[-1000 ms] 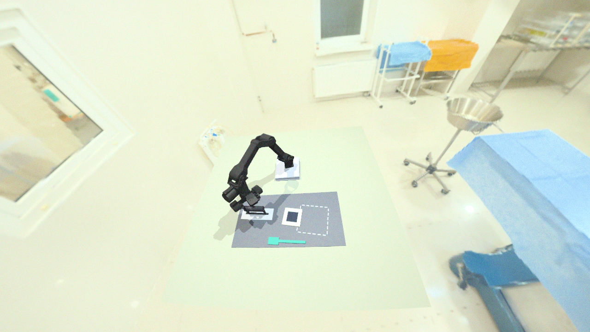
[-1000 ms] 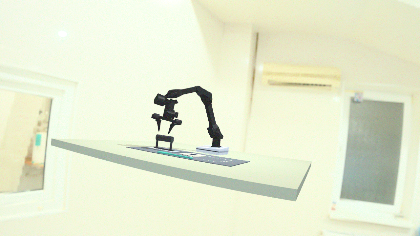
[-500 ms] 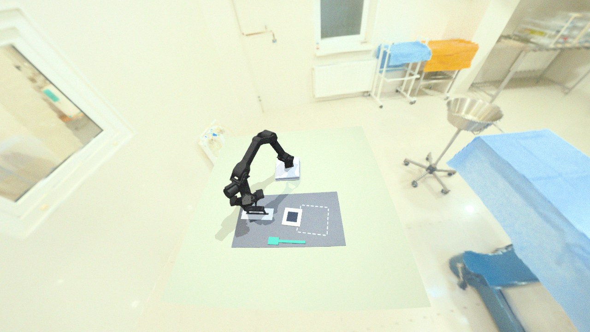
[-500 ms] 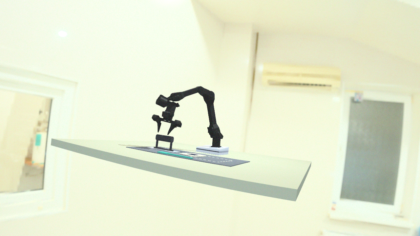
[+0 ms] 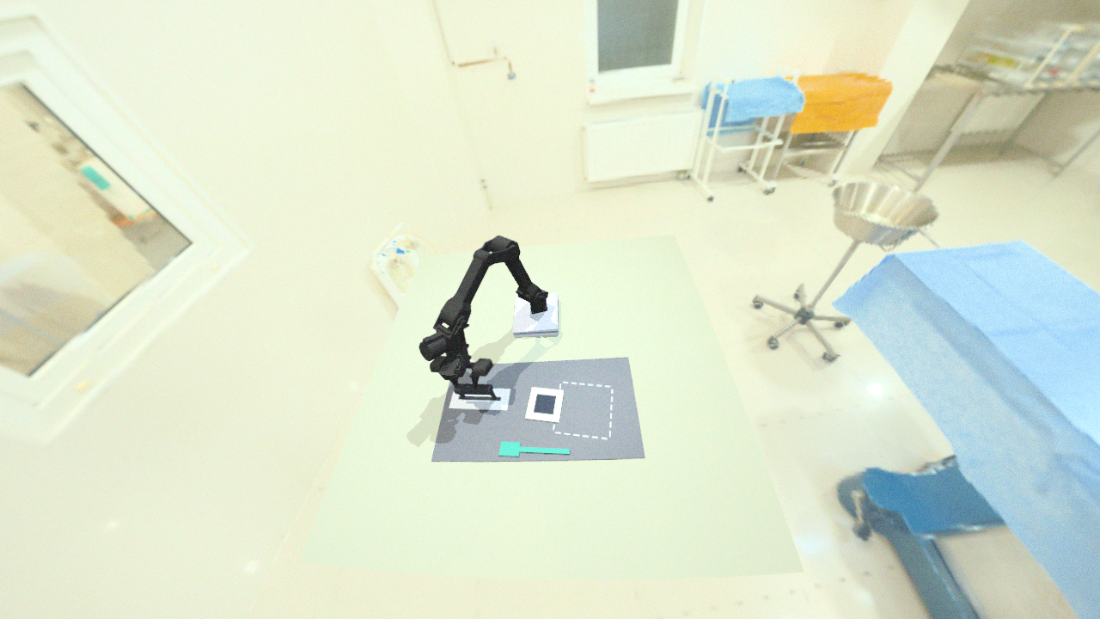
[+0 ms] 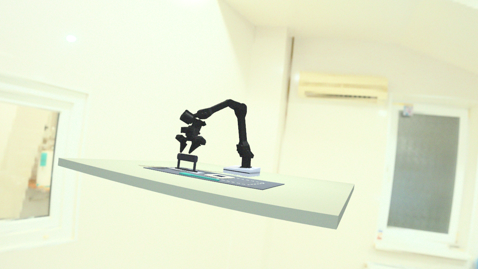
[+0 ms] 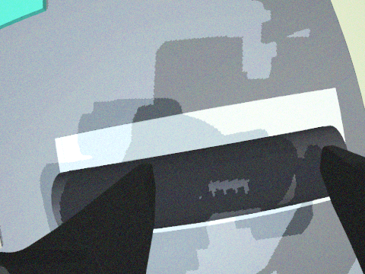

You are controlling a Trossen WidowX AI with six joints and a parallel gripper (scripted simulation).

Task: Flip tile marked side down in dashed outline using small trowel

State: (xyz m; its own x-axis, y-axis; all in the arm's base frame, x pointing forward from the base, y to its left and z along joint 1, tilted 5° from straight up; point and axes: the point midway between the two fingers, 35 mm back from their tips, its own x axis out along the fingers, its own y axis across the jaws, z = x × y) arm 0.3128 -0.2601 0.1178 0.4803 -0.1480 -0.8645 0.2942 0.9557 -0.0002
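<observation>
My gripper tip is 6 cm above the trowel and 4 cm to the right of it. Round my gripper tip: grey mat 21 cm to the left, 11 cm below, 6 cm ahead; then white tile 23 cm to the left, 9 cm below, 6 cm ahead; then teal flat tool 19 cm ahead, 16 cm to the left, 9 cm below.
</observation>
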